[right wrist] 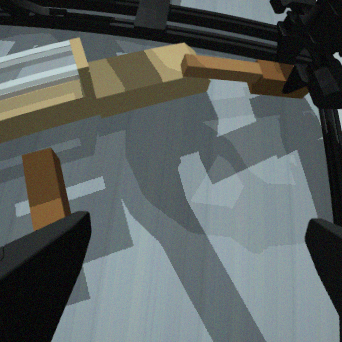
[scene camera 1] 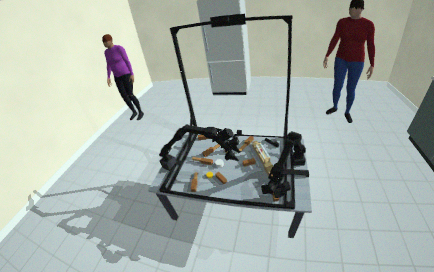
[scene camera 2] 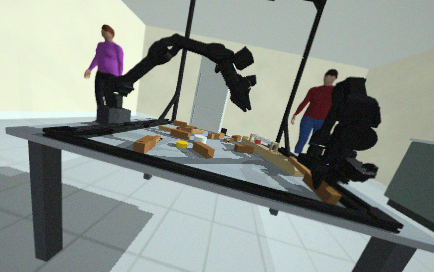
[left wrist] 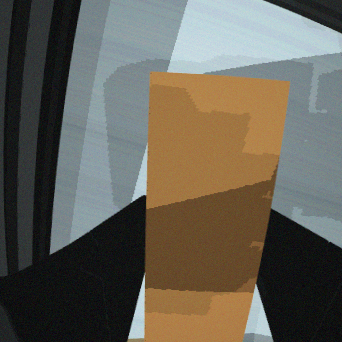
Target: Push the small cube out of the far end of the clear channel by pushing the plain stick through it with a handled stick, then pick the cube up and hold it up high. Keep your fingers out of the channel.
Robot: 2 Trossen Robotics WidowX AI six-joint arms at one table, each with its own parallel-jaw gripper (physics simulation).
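The clear channel (scene camera 1: 259, 148) (right wrist: 37, 82) lies in a pale wooden body on the right side of the table, with a sloping wooden block (right wrist: 135, 75) at its near end. A small red thing (scene camera 2: 258, 141) shows in the channel in scene camera 2; I cannot tell whether it is the cube. The plain stick cannot be made out. My left gripper (scene camera 1: 276, 191) (left wrist: 198, 208) is shut on the brown handled stick's handle (scene camera 2: 327, 192) (right wrist: 277, 75). Its thinner shaft (scene camera 2: 299, 165) (right wrist: 220, 67) reaches the block's near end. My right gripper (scene camera 1: 232, 156) (scene camera 2: 246, 108) (right wrist: 200, 226) is open and empty above the table.
A brown block (scene camera 1: 248, 162) (scene camera 2: 244, 148) (right wrist: 45, 185) lies beside the channel. A yellow disc (scene camera 1: 210, 175) (scene camera 2: 181, 144), a white round piece (scene camera 1: 219, 163) (scene camera 2: 200, 139) and several brown pieces lie farther left. Black rails border the table, and a black frame stands over it.
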